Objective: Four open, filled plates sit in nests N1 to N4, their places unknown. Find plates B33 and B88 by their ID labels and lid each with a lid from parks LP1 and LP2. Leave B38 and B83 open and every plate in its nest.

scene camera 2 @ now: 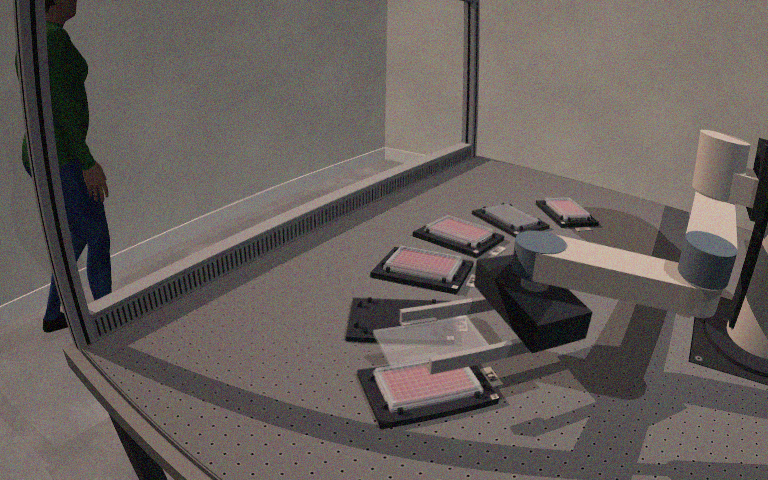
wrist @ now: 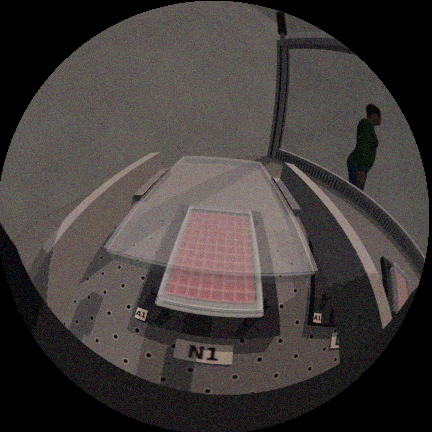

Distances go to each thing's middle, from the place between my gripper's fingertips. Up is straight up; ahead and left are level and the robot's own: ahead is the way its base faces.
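Scene:
Counting from my hand, the nest N1 (scene camera 2: 386,419) is 2 cm to the right, 1 cm behind and 9 cm below, and the N1 tag (wrist: 189,350) is 10 cm to the right, 7 cm behind and 9 cm below. The lid park LP1 (scene camera 2: 381,313) is 15 cm to the right of my hand, 11 cm ahead of it and 9 cm below it. Then there's the nest N2 (scene camera 2: 378,273), which is 32 cm to the right of my hand, 18 cm ahead of it and 9 cm below it. Going by their middles, of the things named here the nest N1 is the nearest to my hand and the nest N2 is the farthest from it.

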